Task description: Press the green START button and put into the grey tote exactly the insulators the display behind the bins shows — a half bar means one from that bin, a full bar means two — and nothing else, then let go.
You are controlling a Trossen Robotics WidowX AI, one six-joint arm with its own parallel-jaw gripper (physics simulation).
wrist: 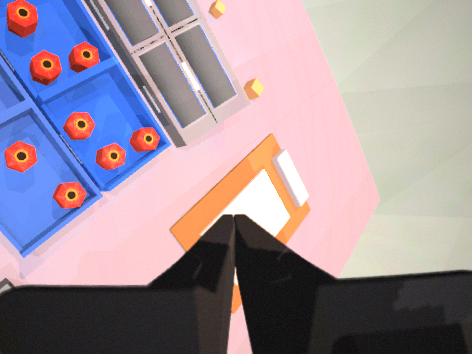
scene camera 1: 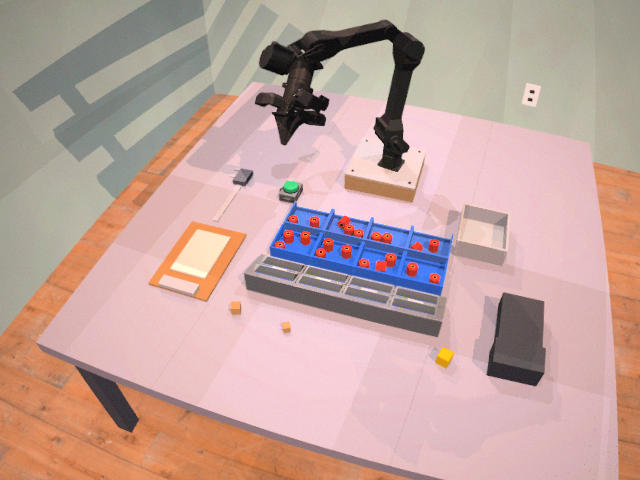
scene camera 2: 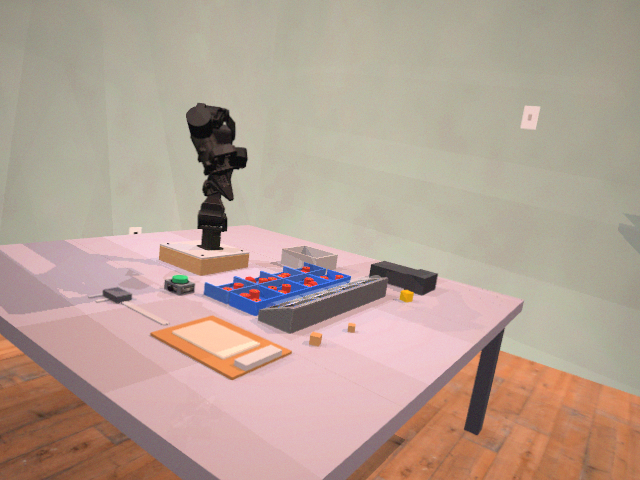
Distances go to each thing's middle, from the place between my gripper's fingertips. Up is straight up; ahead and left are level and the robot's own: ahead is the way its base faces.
Labels:
The grey tote (scene camera 1: 483,233) lies 480 mm to the left of my hand, 230 mm below it and 190 mm behind it. Round my hand: dark box (scene camera 1: 517,354) 640 mm to the left, 230 mm below, 90 mm ahead.

